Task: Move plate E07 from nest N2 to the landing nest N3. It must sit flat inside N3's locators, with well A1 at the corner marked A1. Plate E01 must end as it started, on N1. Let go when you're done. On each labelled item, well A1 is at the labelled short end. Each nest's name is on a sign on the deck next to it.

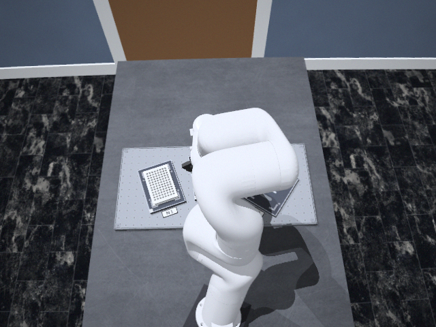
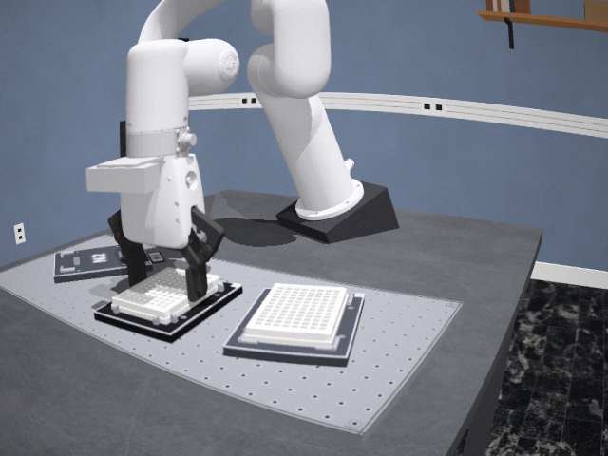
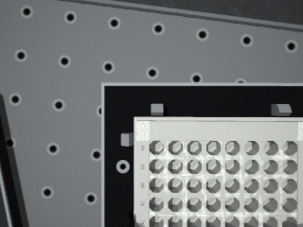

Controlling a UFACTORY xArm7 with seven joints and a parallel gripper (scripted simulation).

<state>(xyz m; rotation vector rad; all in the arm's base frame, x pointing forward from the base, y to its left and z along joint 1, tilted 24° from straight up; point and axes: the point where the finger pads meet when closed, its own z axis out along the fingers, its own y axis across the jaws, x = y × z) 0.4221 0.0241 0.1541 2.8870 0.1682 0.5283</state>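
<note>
My hand is 1 cm above the plate E07. Round my hand: nest N3 (2 cm below); then nest N1 (3 cm behind, 16 cm to the left, 2 cm below); then plate E01 (3 cm behind, 16 cm to the left, 1 cm below).
</note>
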